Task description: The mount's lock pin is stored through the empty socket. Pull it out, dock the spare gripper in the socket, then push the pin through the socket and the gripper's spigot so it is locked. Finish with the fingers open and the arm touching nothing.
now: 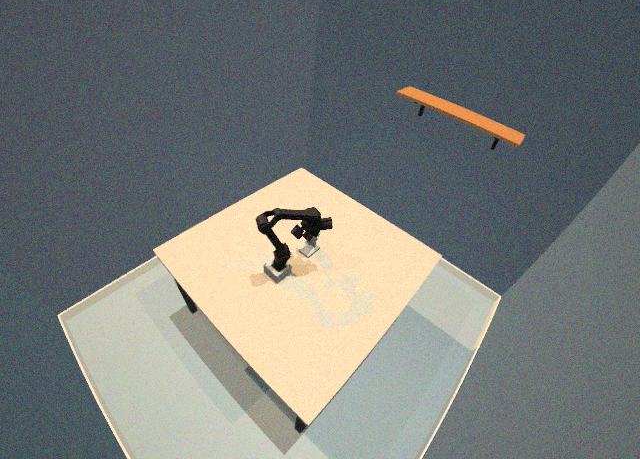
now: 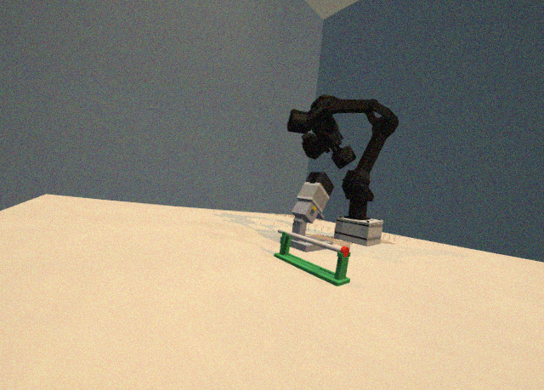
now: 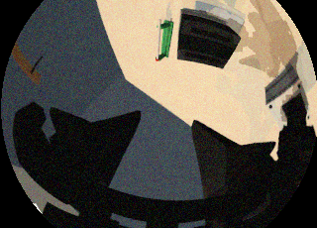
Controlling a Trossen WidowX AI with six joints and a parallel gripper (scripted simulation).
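The green cradle lies 210 mm below my gripper tip, 170 mm ahead of it and 60 mm to the left of it. Round my gripper tip: spare gripper (110 mm below, 50 mm to the right, 30 mm ahead); then grey mount (180 mm below, 50 mm to the right, 40 mm ahead).
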